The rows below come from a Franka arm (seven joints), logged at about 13 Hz.
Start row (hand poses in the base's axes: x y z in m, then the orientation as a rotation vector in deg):
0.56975, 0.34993, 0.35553, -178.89, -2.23, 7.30
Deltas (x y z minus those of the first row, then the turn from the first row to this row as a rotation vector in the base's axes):
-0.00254, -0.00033, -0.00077, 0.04, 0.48, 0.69
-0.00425, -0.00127, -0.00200, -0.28, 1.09, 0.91
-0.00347, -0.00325, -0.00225, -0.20, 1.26, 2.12
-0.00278, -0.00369, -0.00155, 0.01, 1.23, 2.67
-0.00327, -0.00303, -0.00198, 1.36, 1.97, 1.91
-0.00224, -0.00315, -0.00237, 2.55, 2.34, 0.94
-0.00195, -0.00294, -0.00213, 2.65, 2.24, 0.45
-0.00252, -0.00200, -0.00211, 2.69, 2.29, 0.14
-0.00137, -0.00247, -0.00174, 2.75, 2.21, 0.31
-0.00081, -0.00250, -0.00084, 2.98, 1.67, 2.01
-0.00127, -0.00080, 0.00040, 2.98, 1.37, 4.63
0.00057, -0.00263, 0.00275, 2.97, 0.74, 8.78
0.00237, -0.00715, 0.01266, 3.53, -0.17, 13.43
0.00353, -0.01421, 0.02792, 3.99, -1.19, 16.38
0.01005, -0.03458, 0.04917, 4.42, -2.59, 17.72
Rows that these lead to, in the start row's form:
0.56721, 0.34960, 0.35476, -178.82, -3.30, 8.06
0.56550, 0.34866, 0.35353, -179.09, -3.62, 9.03
0.56628, 0.34668, 0.35328, -179.00, -5.52, 9.31
0.56697, 0.34624, 0.35398, -178.78, -6.38, 9.26
0.56648, 0.34690, 0.35355, -177.37, -5.23, 10.30
0.56751, 0.34678, 0.35316, -176.15, -3.78, 10.76
0.56780, 0.34699, 0.35340, -176.05, -3.03, 10.59
0.56723, 0.34793, 0.35342, -176.00, -2.55, 10.66
0.56838, 0.34746, 0.35379, -175.95, -2.82, 10.54
0.56894, 0.34743, 0.35469, -175.78, -5.45, 9.71
0.56848, 0.34913, 0.35593, -175.75, -9.48, 9.29
0.57032, 0.34730, 0.35828, -175.53, -15.87, 8.37
0.57212, 0.34278, 0.36819, -174.44, -22.98, 6.97
0.57328, 0.33572, 0.38345, -173.53, -27.46, 5.41
0.57980, 0.31535, 0.40470, -172.89, -29.47, 3.26

